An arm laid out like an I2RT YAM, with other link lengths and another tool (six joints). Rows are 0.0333 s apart.
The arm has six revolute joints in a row. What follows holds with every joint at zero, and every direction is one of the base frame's. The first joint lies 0.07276 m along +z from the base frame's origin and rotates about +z. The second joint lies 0.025 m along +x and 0.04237 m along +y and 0.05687 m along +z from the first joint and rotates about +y. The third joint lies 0.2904 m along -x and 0.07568 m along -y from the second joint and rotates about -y. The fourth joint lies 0.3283 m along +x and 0.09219 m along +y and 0.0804 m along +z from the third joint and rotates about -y. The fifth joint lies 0.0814 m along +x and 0.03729 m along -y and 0.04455 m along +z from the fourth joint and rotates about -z. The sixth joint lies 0.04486 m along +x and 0.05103 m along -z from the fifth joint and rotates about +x. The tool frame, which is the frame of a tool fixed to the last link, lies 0.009 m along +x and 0.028 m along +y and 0.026 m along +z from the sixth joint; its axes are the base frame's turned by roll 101.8, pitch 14.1 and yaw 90 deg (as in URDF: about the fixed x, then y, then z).
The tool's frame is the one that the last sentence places.
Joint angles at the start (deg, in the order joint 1, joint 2, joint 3, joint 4, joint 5, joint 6):
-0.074, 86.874, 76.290, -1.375, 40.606, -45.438
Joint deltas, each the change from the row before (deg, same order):
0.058, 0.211, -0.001, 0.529, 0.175, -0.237
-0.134, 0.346, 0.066, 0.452, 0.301, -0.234
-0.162, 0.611, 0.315, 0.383, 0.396, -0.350
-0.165, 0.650, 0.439, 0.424, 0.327, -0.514
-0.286, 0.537, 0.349, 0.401, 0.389, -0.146
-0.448, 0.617, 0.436, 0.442, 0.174, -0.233
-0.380, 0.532, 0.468, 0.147, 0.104, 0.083
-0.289, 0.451, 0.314, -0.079, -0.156, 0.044
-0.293, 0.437, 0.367, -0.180, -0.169, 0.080
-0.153, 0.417, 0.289, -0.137, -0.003, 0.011
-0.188, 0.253, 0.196, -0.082, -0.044, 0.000
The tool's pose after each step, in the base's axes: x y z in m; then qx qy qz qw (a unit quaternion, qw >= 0). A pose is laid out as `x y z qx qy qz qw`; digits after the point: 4 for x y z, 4 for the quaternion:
0.4902 0.0152 0.3993 0.4659 0.6297 -0.1721 0.5974
0.4921 0.0137 0.3980 0.4669 0.6276 -0.1753 0.5978
0.4953 0.0118 0.3964 0.4676 0.6258 -0.1804 0.5976
0.4986 0.0100 0.3954 0.4673 0.6241 -0.1854 0.5980
0.5015 0.0070 0.3948 0.4701 0.6206 -0.1894 0.5983
0.5048 0.0028 0.3943 0.4724 0.6173 -0.1931 0.5987
0.5076 -0.0008 0.3942 0.4755 0.6146 -0.1949 0.5985
0.5098 -0.0032 0.3928 0.4762 0.6151 -0.1960 0.5970
0.5119 -0.0057 0.3918 0.4772 0.6157 -0.1970 0.5953
0.5138 -0.0071 0.3903 0.4776 0.6164 -0.1988 0.5936
0.5150 -0.0088 0.3896 0.4782 0.6166 -0.2001 0.5925

